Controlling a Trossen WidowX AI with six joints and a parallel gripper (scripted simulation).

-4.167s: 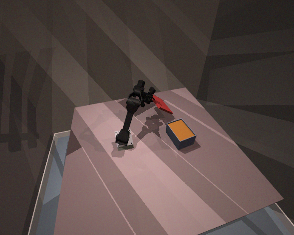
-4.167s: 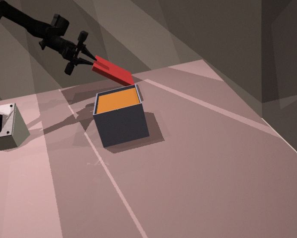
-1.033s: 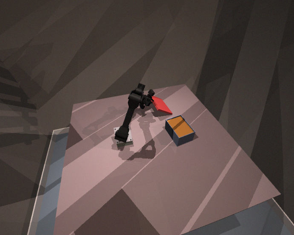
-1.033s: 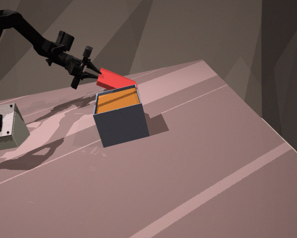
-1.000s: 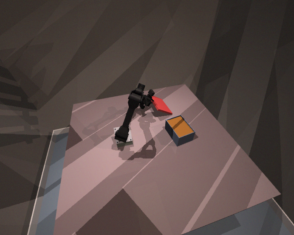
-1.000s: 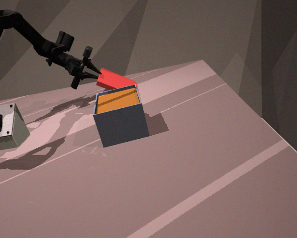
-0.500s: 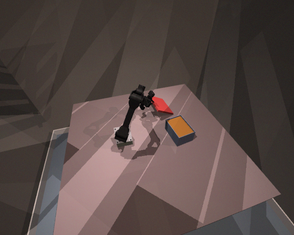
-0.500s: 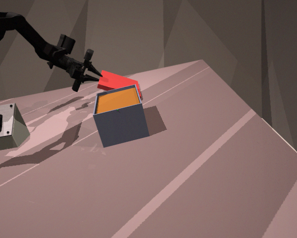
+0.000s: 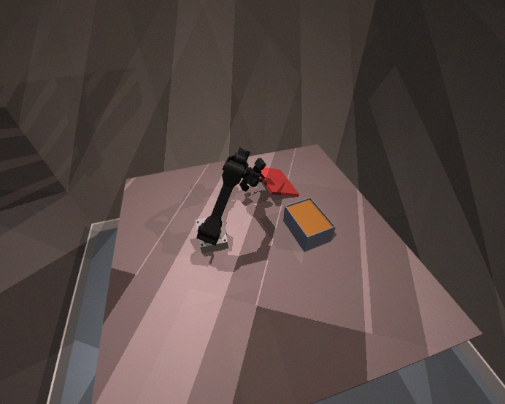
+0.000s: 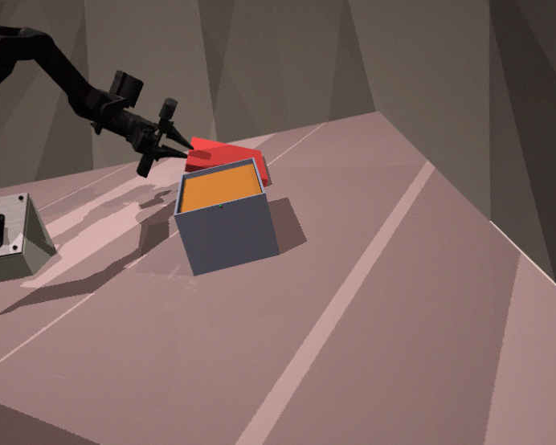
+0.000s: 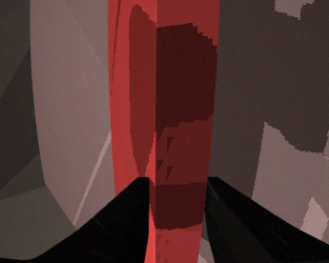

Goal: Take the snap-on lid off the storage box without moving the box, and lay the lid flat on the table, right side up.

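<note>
My gripper tip is now 8 cm short of the red lid, 1 cm to the right of it and 3 cm above it. The rest, counted from my gripper tip: storage box: 11 cm ahead, 34 cm to the right, 3 cm below.
</note>
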